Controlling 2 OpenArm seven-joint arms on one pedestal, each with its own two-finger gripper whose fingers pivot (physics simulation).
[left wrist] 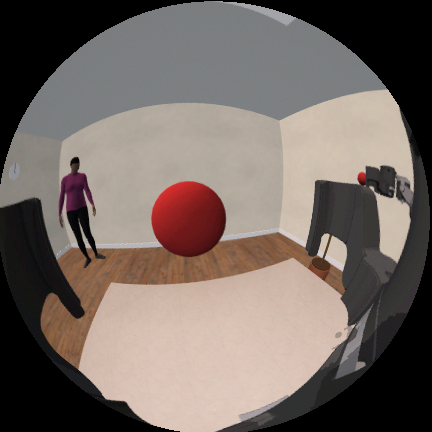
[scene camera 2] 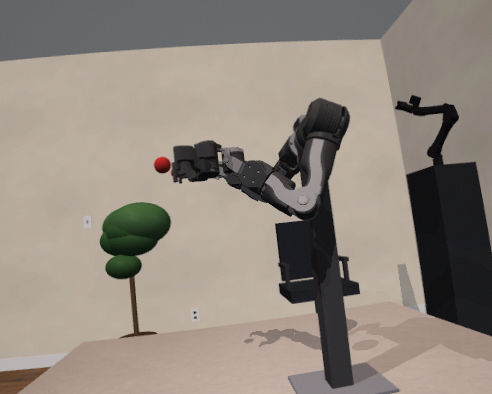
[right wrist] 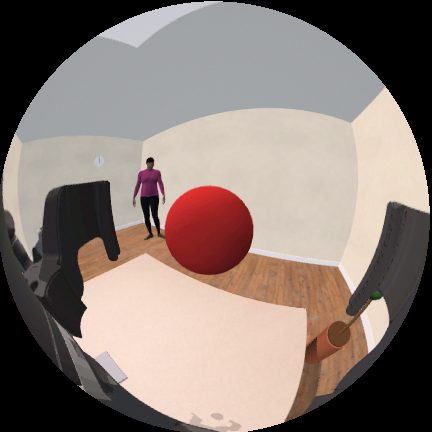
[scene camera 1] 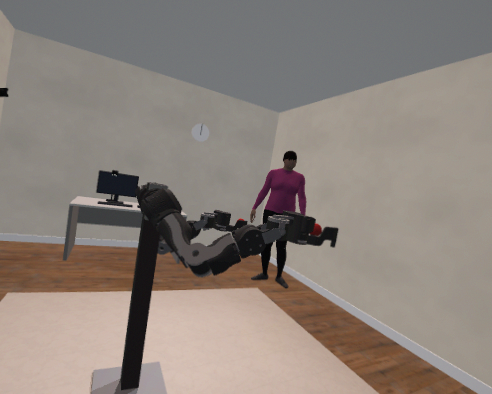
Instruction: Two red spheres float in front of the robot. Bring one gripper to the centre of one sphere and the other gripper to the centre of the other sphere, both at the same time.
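Observation:
One red sphere [left wrist: 188,219] [scene camera 1: 241,221] floats ahead of my left gripper [left wrist: 195,281] [scene camera 1: 243,225]. In the left wrist view it appears between the fingers sideways, a little left of their middle and above the line of the fingertips. The other red sphere [right wrist: 209,230] [scene camera 1: 315,229] [left wrist: 362,178] floats at my right gripper [right wrist: 232,283] [scene camera 1: 327,235], left of the middle and above the line of its fingertips, and looks larger. Both grippers are open and empty. In scene camera 2 one sphere shows whole and the other is mostly hidden behind the fingers.
A person in a purple top [scene camera 1: 286,190] [left wrist: 76,192] [right wrist: 150,182] stands beyond the arms. A desk with a monitor [scene camera 1: 118,184] is behind them in scene camera 1. A potted tree [scene camera 2: 136,225], a chair [scene camera 2: 295,250] and a dark cabinet with a black arm [scene camera 2: 440,112] show in scene camera 2.

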